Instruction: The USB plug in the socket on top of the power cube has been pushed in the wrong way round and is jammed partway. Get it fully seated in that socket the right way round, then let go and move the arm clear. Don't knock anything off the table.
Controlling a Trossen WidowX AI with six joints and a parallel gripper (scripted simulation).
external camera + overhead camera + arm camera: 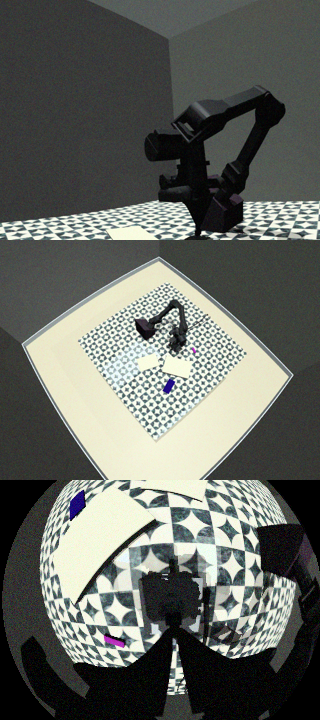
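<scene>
Now: the usb plug 2 cm below my gripper tip. Round my gripper tip: small magenta piece (15 cm ahead, 12 cm to the left, 11 cm below); blue card (32 cm to the right, 26 cm ahead, 12 cm below).
</scene>
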